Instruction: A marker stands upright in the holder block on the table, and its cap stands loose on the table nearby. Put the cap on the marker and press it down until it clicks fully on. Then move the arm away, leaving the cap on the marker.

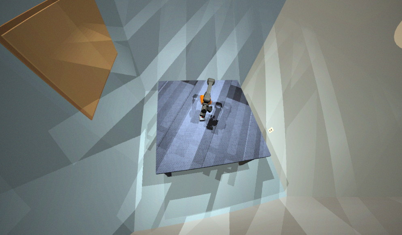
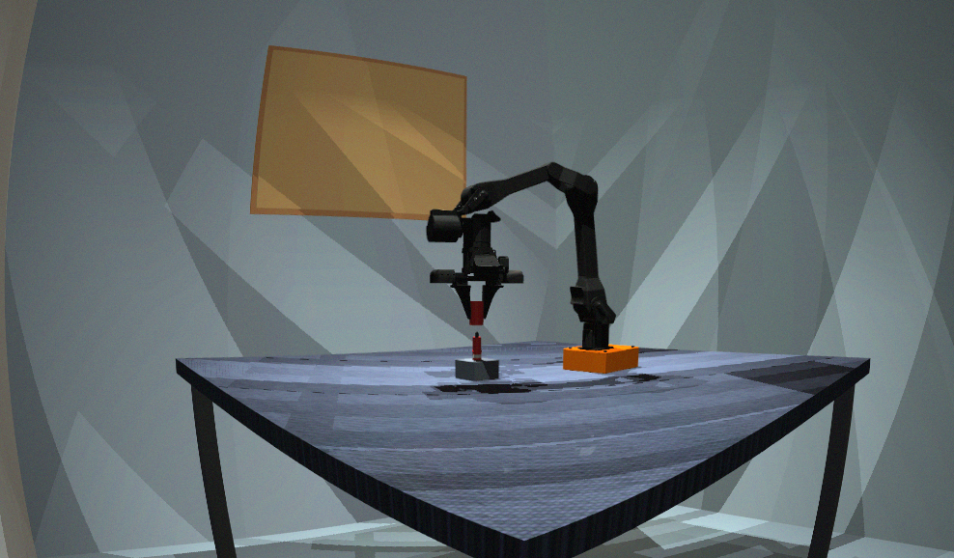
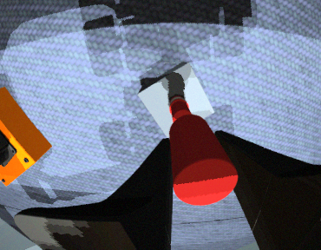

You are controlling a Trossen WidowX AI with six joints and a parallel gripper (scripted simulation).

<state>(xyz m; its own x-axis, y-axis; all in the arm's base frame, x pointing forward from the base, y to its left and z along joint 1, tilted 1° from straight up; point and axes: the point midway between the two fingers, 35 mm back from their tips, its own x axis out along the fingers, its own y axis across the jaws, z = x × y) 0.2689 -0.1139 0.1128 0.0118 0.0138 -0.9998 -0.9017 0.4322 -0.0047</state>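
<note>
Right now my gripper tip is 110 mm above the dark holder block. Also, from my gripper tip: red marker cap (10 mm above).
</note>
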